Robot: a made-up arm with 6 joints.
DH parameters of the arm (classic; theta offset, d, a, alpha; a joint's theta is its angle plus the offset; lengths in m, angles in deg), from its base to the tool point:
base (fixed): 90 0.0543 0 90
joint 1: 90 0.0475 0.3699 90
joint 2: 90 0.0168 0.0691 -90
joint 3: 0 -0.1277 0.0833 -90
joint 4: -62.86 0 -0.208 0
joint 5: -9.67 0 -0.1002 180
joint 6: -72.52 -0.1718 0.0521 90
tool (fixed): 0 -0.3 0 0
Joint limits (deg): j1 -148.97..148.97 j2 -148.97..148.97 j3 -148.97..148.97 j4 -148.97..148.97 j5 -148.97..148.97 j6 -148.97..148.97
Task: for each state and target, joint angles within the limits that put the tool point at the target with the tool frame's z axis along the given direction. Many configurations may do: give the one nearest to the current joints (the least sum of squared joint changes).
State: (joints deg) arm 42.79 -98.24 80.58 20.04 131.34 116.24
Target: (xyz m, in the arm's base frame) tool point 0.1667 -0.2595 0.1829 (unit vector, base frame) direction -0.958 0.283 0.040
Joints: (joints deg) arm 61.72 -100.92 75.25 19.85 110.85 120.61
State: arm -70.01 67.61 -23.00 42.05 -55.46 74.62
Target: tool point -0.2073 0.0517 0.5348 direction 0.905 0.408 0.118
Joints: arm -39.90 20.57 -18.16 68.75 -38.98 79.37
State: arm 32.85 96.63 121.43 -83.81 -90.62 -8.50
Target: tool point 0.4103 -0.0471 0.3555 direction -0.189 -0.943 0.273
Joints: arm 35.53 113.30 136.10 -60.48 -62.92 -4.83
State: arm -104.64 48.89 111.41 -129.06 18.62 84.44
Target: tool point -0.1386 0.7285 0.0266 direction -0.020 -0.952 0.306
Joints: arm -111.75 2.47 108.53 -146.14 26.49 64.49
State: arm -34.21 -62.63 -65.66 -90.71 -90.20 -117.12
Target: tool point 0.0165 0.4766 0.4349 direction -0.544 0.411 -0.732
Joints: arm -40.52 -107.00 -98.50 -72.84 -95.38 -115.43
